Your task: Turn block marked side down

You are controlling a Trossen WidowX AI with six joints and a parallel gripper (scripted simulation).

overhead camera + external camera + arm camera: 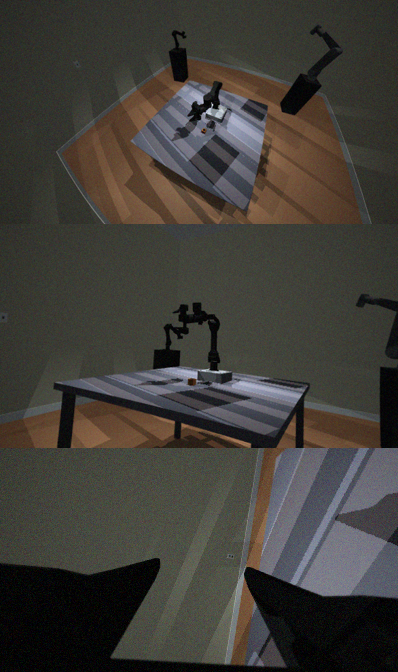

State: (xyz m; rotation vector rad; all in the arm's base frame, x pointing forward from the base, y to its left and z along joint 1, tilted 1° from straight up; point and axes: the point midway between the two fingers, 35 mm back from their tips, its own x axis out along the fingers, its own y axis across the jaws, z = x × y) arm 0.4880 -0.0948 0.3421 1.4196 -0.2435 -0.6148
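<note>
The orange-brown block is 160 mm behind my gripper tip, 80 mm to the left of it and 380 mm below it.
</note>
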